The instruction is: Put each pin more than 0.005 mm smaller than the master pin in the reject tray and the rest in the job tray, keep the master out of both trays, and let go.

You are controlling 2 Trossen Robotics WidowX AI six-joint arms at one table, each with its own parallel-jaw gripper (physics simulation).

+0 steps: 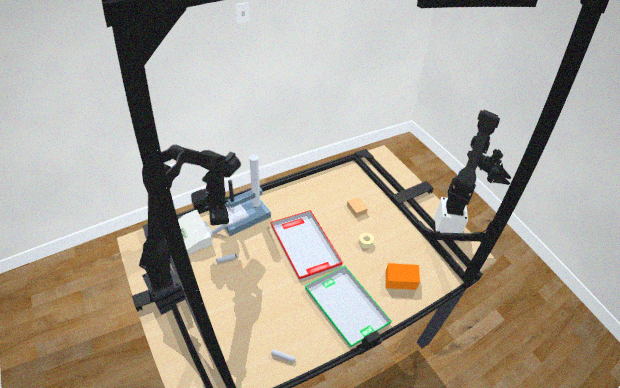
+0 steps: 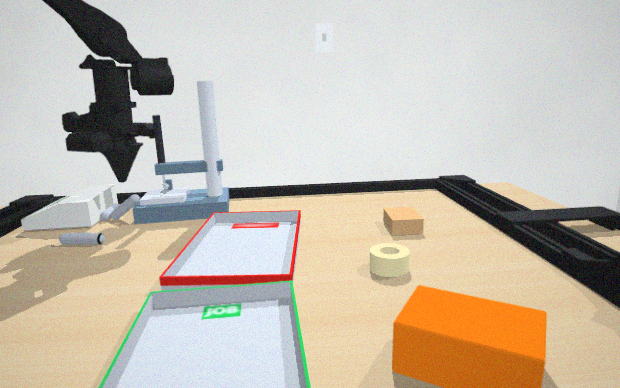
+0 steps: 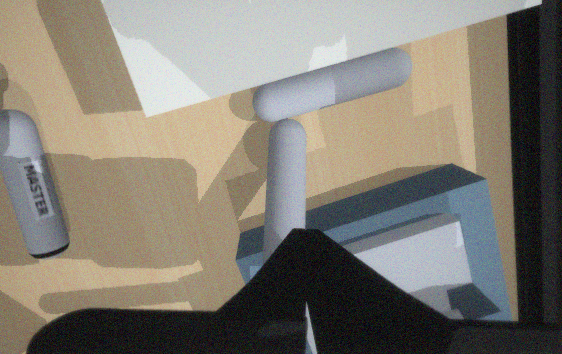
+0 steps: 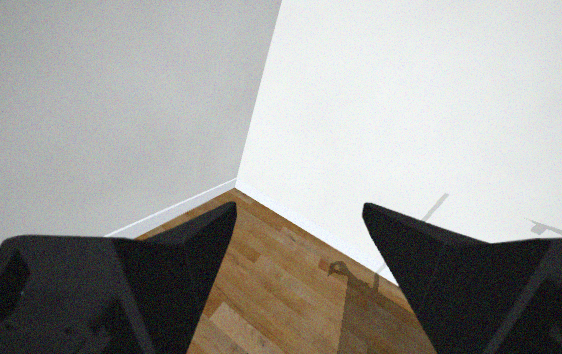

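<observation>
My left gripper is shut and empty above a plain grey pin. This pin leans with one end over the blue gauge stand. Another pin lies along the white box. The master pin, black-ringed, lies on the table. A further pin lies near the front edge. The reject tray and job tray hold no pins. My right gripper is open and empty.
The white box stands left of the gauge, whose tall post rises at the back. A wooden block, a cream ring and an orange block lie right of the trays.
</observation>
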